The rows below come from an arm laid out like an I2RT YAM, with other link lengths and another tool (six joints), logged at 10 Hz.
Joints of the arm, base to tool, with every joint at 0 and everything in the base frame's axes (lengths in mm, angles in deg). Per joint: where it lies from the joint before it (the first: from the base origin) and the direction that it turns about. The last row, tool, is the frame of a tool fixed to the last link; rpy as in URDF.
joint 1: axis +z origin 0 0 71.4
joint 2: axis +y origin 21 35.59 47.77
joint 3: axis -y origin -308.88 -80.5 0
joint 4: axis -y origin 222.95 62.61 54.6
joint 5: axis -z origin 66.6 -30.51 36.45
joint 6: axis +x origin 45.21 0 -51.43
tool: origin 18 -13 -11 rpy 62.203 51.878 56.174
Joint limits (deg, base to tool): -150..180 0..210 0..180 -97..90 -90..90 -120..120
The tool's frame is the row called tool.
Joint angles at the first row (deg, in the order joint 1, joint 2, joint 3, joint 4, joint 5, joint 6):
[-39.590 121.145 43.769 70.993 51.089 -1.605]
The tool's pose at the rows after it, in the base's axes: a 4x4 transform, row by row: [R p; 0 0 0 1], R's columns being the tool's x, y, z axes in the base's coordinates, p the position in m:
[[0.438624 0.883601 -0.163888 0.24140], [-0.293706 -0.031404 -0.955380 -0.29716], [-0.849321 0.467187 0.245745 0.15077], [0 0 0 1]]
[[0.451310 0.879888 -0.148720 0.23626], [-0.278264 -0.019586 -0.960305 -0.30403], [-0.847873 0.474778 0.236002 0.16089], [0 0 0 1]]
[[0.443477 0.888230 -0.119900 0.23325], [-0.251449 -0.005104 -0.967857 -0.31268], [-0.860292 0.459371 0.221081 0.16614], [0 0 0 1]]
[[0.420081 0.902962 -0.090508 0.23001], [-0.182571 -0.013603 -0.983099 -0.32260], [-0.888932 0.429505 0.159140 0.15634], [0 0 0 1]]
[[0.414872 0.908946 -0.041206 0.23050], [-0.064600 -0.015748 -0.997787 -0.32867], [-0.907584 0.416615 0.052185 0.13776], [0 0 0 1]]
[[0.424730 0.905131 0.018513 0.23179], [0.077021 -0.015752 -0.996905 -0.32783], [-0.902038 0.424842 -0.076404 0.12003], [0 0 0 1]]
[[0.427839 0.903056 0.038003 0.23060], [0.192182 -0.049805 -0.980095 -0.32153], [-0.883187 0.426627 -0.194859 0.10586], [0 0 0 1]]
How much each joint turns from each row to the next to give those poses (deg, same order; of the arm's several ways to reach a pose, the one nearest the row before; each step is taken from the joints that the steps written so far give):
[-0.861 -1.592 0.231 -0.849 -1.484 0.539]
[-1.535 -2.127 0.813 -3.399 -2.627 0.683]
[-1.528 -0.966 1.416 -3.541 -2.997 -0.363]
[-1.729 0.960 1.721 -5.612 -3.284 1.229]
[-1.150 1.802 1.776 -7.034 -4.798 3.374]
[-0.573 1.145 1.113 -7.213 -5.804 4.257]
[-0.066 0.547 0.483 -6.734 -3.440 4.247]

